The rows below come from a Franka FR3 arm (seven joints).
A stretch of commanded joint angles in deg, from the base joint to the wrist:
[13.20, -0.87, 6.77, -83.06, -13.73, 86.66, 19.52]
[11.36, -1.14, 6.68, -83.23, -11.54, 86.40, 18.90]
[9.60, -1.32, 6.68, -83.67, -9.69, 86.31, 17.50]
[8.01, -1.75, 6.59, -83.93, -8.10, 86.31, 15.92]
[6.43, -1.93, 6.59, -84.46, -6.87, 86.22, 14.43]
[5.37, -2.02, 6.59, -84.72, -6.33, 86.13, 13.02]
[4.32, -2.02, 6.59, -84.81, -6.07, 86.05, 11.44]
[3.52, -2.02, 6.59, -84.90, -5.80, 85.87, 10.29]
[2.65, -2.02, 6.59, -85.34, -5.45, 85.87, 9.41]
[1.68, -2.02, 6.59, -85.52, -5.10, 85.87, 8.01]
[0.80, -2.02, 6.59, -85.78, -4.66, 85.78, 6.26]
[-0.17, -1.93, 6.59, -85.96, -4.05, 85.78, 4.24]
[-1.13, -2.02, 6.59, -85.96, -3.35, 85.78, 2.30]
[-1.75, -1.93, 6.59, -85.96, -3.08, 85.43, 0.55]
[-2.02, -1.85, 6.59, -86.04, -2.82, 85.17, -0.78]
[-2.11, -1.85, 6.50, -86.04, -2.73, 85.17, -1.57]
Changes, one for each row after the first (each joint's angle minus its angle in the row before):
[-1.84, -0.27, -0.09, -0.17, 2.19, -0.26, -0.62]
[-1.76, -0.18, 0.00, -0.44, 1.85, -0.09, -1.40]
[-1.59, -0.43, -0.09, -0.26, 1.59, 0.00, -1.58]
[-1.58, -0.18, 0.00, -0.53, 1.23, -0.09, -1.49]
[-1.06, -0.09, 0.00, -0.26, 0.54, -0.09, -1.41]
[-1.05, 0.00, 0.00, -0.09, 0.26, -0.08, -1.58]
[-0.80, 0.00, 0.00, -0.09, 0.27, -0.18, -1.15]
[-0.87, 0.00, 0.00, -0.44, 0.35, 0.00, -0.88]
[-0.97, 0.00, 0.00, -0.18, 0.35, 0.00, -1.40]
[-0.88, 0.00, 0.00, -0.26, 0.44, -0.09, -1.75]
[-0.97, 0.09, 0.00, -0.18, 0.61, 0.00, -2.02]
[-0.96, -0.09, 0.00, 0.00, 0.70, 0.00, -1.94]
[-0.62, 0.09, 0.00, 0.00, 0.27, -0.35, -1.75]
[-0.27, 0.08, 0.00, -0.08, 0.26, -0.26, -1.33]
[-0.09, 0.00, -0.09, 0.00, 0.09, 0.00, -0.79]

